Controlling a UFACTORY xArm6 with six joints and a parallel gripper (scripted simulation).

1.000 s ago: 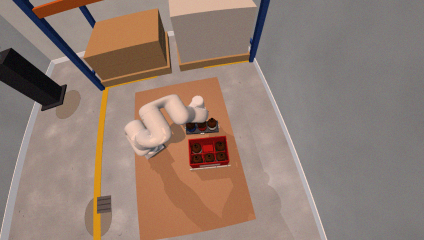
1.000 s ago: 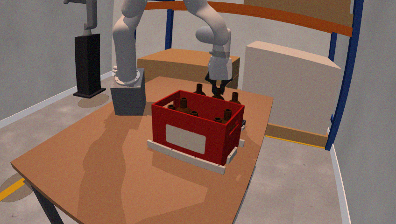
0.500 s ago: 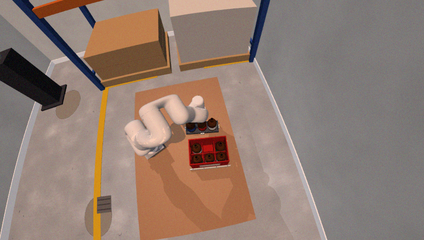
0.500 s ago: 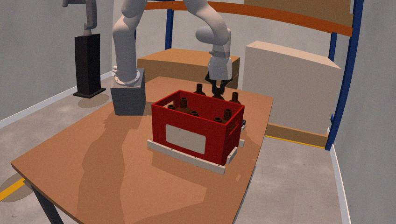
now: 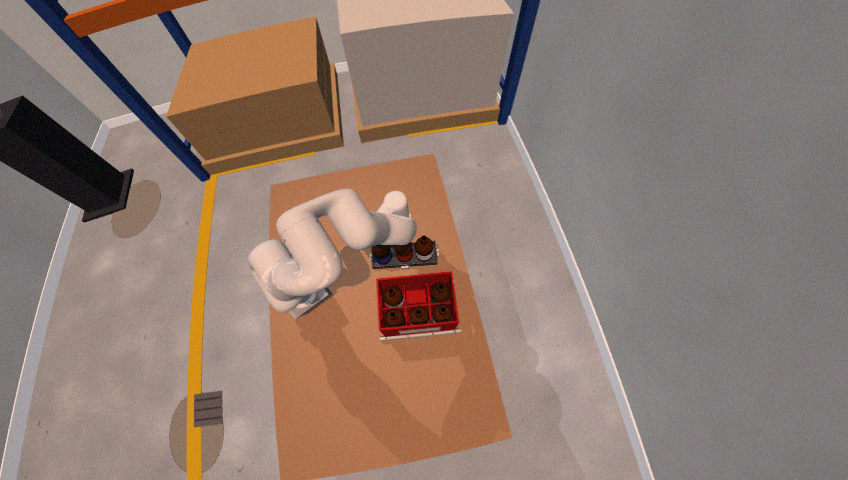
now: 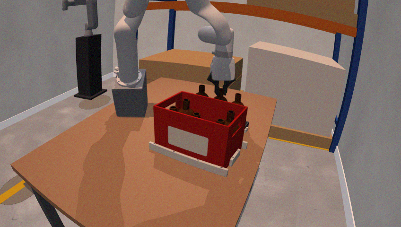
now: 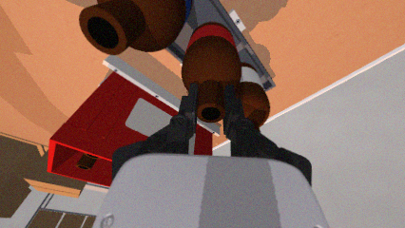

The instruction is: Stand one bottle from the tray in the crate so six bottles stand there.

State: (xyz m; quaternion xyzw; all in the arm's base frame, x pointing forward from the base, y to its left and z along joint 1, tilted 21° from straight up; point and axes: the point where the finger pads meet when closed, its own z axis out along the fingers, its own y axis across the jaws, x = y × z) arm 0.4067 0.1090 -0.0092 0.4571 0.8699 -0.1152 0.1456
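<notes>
The grey tray lies 14 cm below my hand. Round my hand: red crate (25 cm to the right, 7 cm below, 1 cm behind).
</notes>
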